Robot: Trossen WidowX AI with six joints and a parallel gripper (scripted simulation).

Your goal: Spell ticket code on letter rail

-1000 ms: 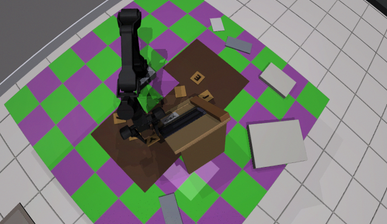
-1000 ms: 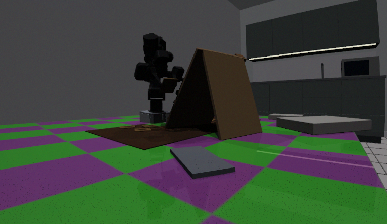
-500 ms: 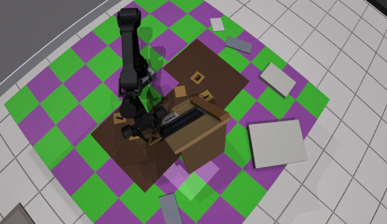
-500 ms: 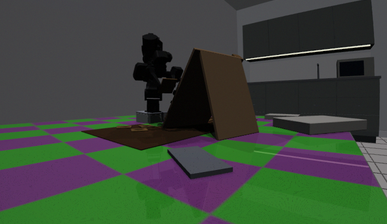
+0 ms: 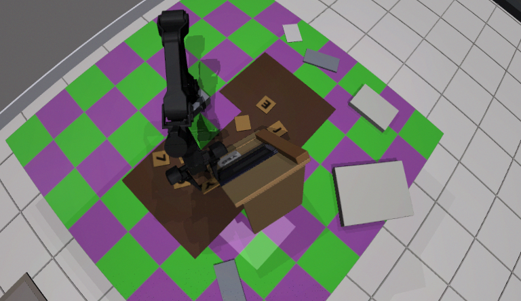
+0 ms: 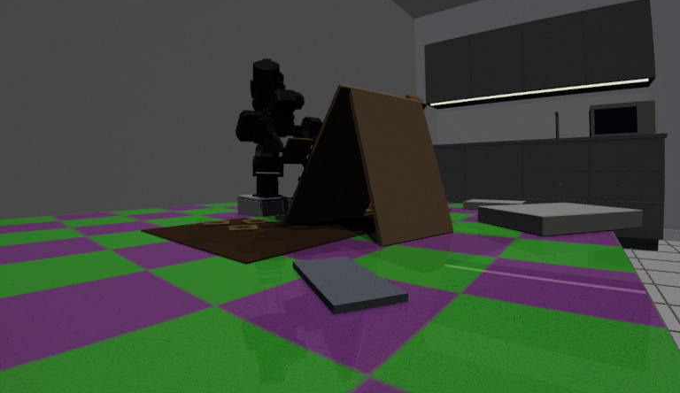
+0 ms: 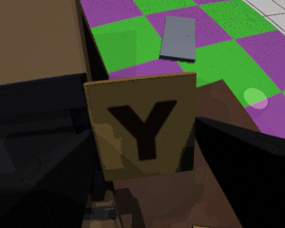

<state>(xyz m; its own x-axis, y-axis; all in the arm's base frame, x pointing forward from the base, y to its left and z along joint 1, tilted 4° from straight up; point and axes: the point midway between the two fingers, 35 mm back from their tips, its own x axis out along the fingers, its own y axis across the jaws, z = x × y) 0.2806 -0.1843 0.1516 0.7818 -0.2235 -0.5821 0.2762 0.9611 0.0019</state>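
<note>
Right now the white ticket is 30 mm behind my gripper tip, 120 mm to the left of it and 80 mm below it. Round my gripper tip: brown mat: 110 mm behind, 190 mm to the left, 160 mm below; letter tile: right at my gripper tip; pale card: 240 mm behind, 740 mm to the left, 160 mm below.
</note>
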